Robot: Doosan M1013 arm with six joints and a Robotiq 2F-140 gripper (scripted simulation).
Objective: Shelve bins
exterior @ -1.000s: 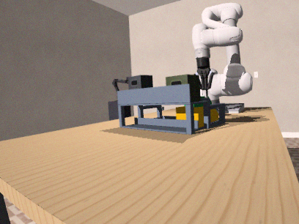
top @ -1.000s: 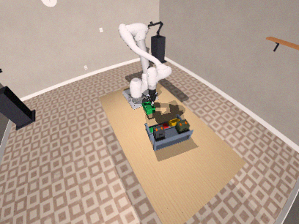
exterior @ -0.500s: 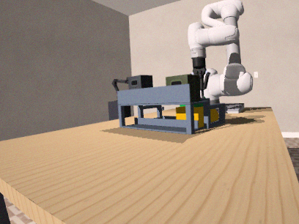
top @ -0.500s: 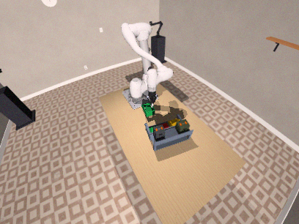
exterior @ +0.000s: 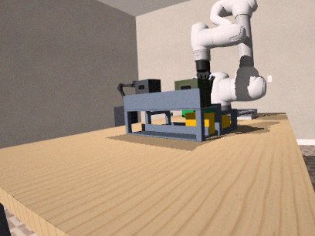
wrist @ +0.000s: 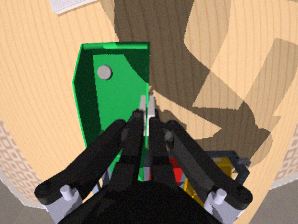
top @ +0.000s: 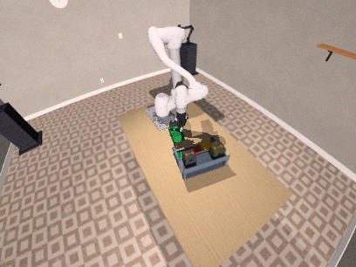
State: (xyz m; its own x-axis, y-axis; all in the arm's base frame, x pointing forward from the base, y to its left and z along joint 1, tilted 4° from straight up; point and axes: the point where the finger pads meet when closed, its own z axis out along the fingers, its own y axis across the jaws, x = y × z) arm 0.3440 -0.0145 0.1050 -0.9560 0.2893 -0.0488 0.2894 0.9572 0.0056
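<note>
The green bin is 2 cm behind my hand, 5 cm to the right of it and 4 cm below it. Also, from my hand: dark box 31 cm ahead, 16 cm to the right, 5 cm above; then yellow bin 30 cm ahead, 9 cm to the left, 7 cm below.
</note>
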